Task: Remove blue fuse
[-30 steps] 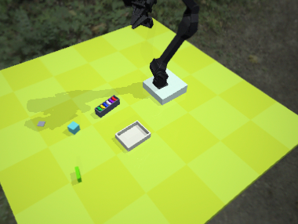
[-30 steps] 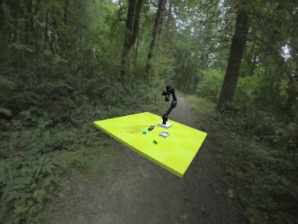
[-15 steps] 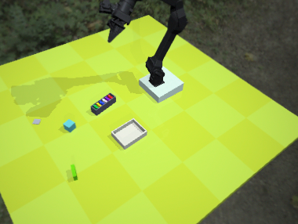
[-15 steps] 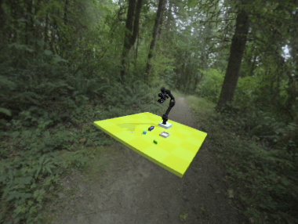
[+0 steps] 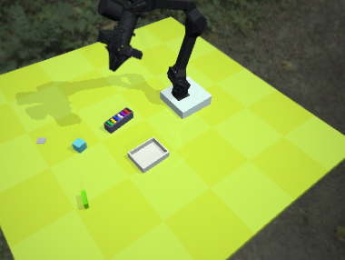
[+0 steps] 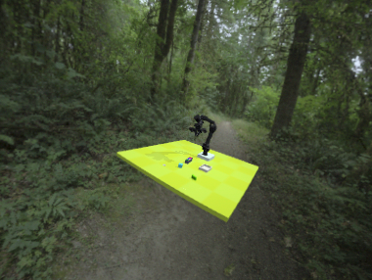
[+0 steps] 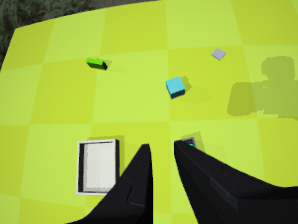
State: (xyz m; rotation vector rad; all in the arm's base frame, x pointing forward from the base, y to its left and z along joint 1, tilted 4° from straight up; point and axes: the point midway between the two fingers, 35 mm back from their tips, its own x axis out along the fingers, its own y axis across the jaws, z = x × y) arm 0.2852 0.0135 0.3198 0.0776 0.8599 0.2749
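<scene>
Now: gripper tip 10 mm past the blue fuse, 40 mm to the left of it and 290 mm above it. Also, from my gripper tip: grey tile: 290 mm ahead, 110 mm to the right, 320 mm below; then tray: 40 mm behind, 180 mm to the left, 320 mm below; then cyan cube: 170 mm ahead, 300 mm below.
</scene>
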